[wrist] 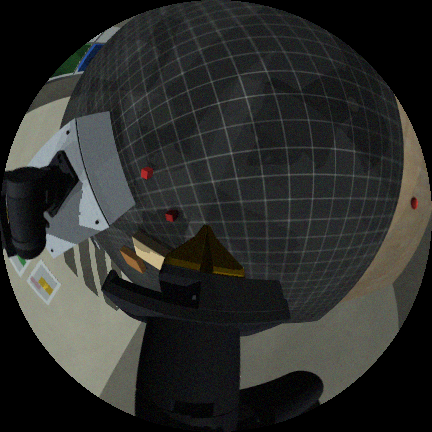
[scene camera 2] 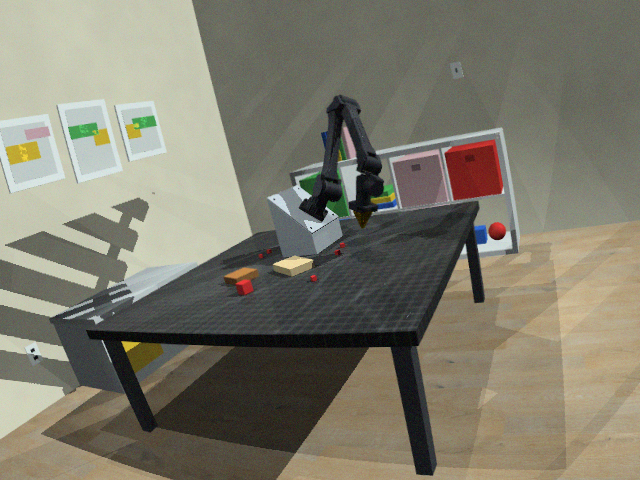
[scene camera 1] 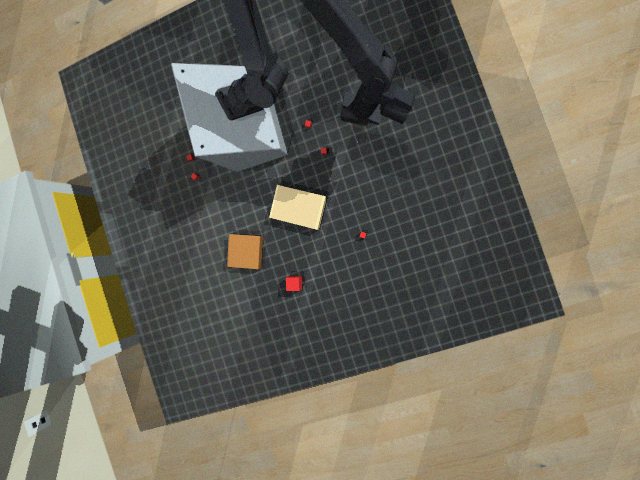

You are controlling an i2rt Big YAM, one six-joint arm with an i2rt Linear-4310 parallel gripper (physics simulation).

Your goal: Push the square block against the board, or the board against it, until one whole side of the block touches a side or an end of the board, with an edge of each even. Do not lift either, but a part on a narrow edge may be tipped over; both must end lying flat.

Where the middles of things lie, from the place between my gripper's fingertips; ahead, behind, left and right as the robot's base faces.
Labels:
I see the pale tan board (scene camera 1: pixel 290 205) 13 cm ahead of my hand, 27 cm to the right of it and 7 cm below it. From my hand the other things lie so: brown square block (scene camera 1: pixel 244 251): 17 cm ahead, 48 cm to the right, 7 cm below.

